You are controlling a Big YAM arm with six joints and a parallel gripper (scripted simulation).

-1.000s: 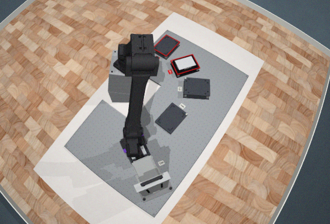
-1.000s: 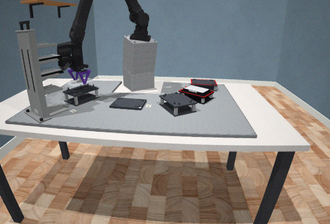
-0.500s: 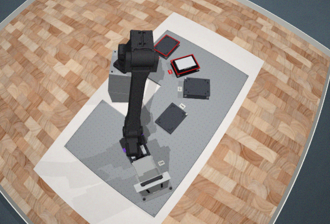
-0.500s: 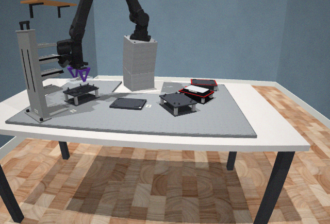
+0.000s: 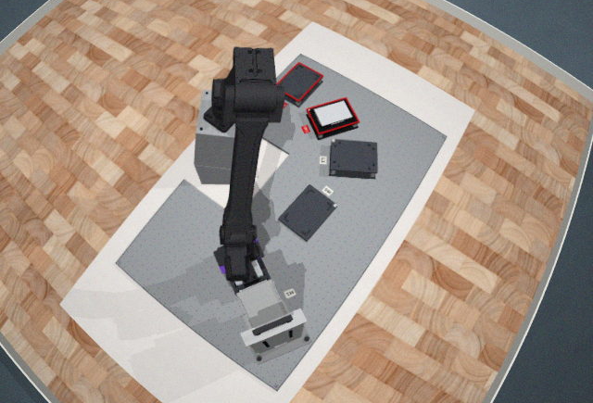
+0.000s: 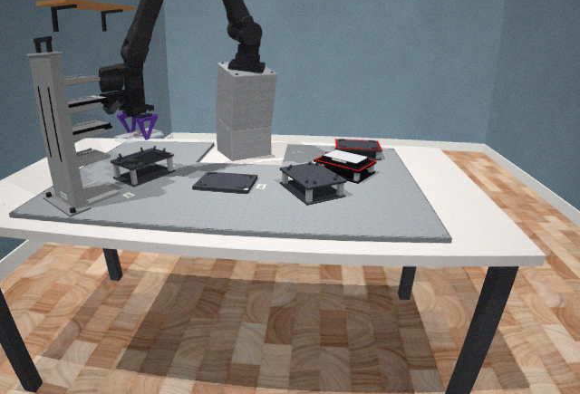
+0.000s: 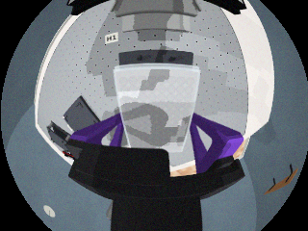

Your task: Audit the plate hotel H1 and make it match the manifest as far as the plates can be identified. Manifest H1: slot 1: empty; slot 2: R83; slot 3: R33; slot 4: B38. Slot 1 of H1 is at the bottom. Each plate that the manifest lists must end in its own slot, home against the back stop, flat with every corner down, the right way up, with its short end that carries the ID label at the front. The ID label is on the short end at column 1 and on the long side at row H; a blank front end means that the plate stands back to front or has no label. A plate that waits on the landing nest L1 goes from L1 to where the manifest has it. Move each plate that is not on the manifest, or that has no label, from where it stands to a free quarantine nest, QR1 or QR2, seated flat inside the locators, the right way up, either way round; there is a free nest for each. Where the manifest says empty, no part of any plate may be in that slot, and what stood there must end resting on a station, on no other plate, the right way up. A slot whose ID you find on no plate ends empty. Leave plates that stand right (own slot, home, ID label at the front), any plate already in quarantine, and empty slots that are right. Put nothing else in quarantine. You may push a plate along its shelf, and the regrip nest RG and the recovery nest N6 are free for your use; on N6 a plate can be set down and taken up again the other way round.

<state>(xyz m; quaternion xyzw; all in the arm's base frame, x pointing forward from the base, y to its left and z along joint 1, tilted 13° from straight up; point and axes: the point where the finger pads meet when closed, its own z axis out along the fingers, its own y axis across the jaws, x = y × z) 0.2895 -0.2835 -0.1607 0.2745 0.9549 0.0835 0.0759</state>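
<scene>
Now: the flat pad N6 280 mm to the left of my hand, 130 mm below it and 50 mm ahead of it. Also, from my hand: plate hotel H1 (220 mm ahead, 130 mm to the right, 70 mm above); then regrip nest RG (80 mm below); then white plate (right at my hand).
</scene>
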